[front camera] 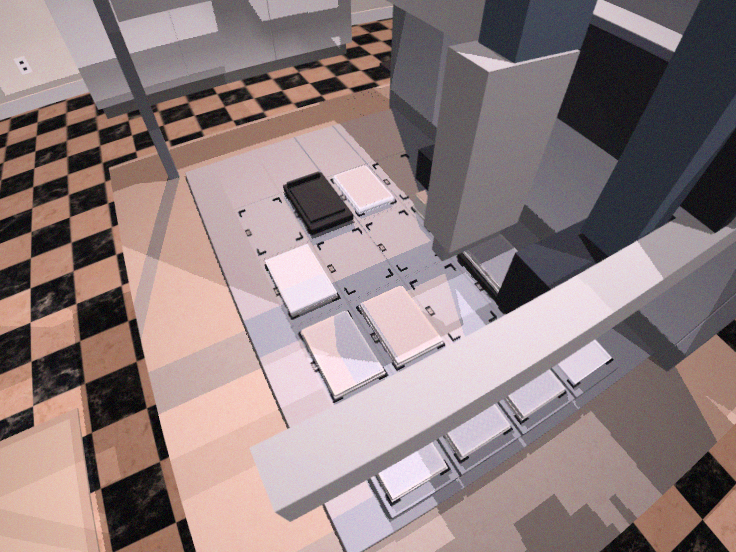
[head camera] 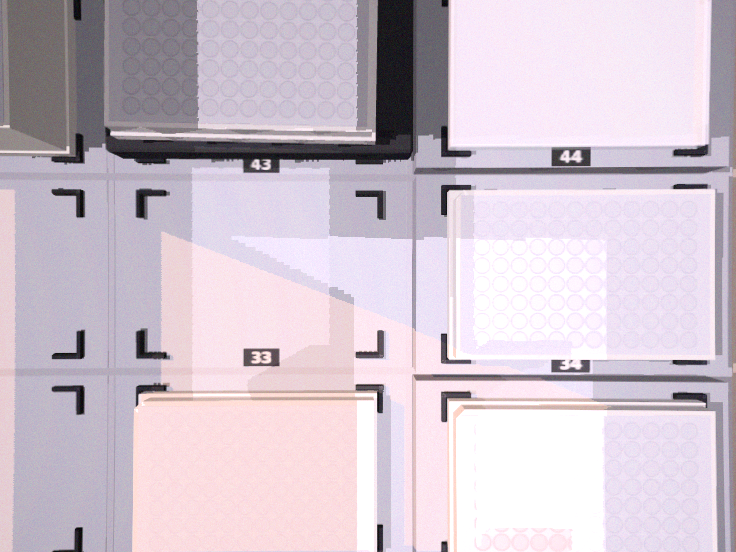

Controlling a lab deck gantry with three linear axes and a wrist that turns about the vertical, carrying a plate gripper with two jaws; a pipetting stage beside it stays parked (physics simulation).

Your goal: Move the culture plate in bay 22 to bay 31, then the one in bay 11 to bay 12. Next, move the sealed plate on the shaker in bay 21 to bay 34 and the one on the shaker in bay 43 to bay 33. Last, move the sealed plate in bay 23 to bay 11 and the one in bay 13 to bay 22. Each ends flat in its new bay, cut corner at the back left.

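Pixels of known places: robot's base, link origin: (front camera: pixel 240 213).
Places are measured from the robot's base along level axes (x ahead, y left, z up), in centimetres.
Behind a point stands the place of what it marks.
The sealed plate (front camera: pixel 498 256) @(x 37.4, y 36.7, z 3.7 cm) (head camera: pixel 237 77) @(x 39.0, y 34.8, z 3.7 cm) for bay 33 rests on the black shaker (head camera: pixel 394 89) @(x 46.4, y 34.6, z 3.1 cm) in bay 43. Bay 33 (head camera: pixel 368 267) @(x 45.1, y 26.1, z 0.0 cm) holds no plate. A sealed plate (front camera: pixel 536 393) @(x 60.1, y 25.5, z 2.9 cm) (head camera: pixel 653 285) @(x 58.9, y 25.2, z 2.9 cm) lies flat in bay 34, cut corner at back left. Sealed plates lie in bay 23 (front camera: pixel 401 323) @(x 39.6, y 15.0, z 1.4 cm) (head camera: pixel 243 475) @(x 38.6, y 15.3, z 1.4 cm) and bay 13 (front camera: pixel 341 350) @(x 39.3, y 4.3, z 1.4 cm). Culture plates lie in bay 31 (front camera: pixel 362 187) @(x 7.0, y 25.3, z 1.5 cm) and bay 12 (front camera: pixel 300 276) @(x 22.8, y 4.4, z 1.4 cm). The shaker (front camera: pixel 318 202) @(x 7.7, y 14.8, z 2.4 cm) in bay 21 carries no plate. Bays 11 and 22 hold no plates. The gripper's jaws do not show; the grey carriage block may hide them.
The tall grey block (front camera: pixel 493 148) @(x 47.8, y 15.9, z 39.5 cm) hangs over the back of the deck. A dark column (front camera: pixel 648 160) @(x 57.8, y 19.2, z 44.0 cm) and black box stand right of it. A pale rail (front camera: pixel 493 368) @(x 62.7, y 3.3, z 40.0 cm) crosses in front. Bay 44 holds a plain white plate (head camera: pixel 576 71) @(x 55.5, y 35.8, z 2.2 cm). A tall grey box (head camera: pixel 41 71) @(x 29.0, y 35.7, z 2.3 cm) stands in bay 42.
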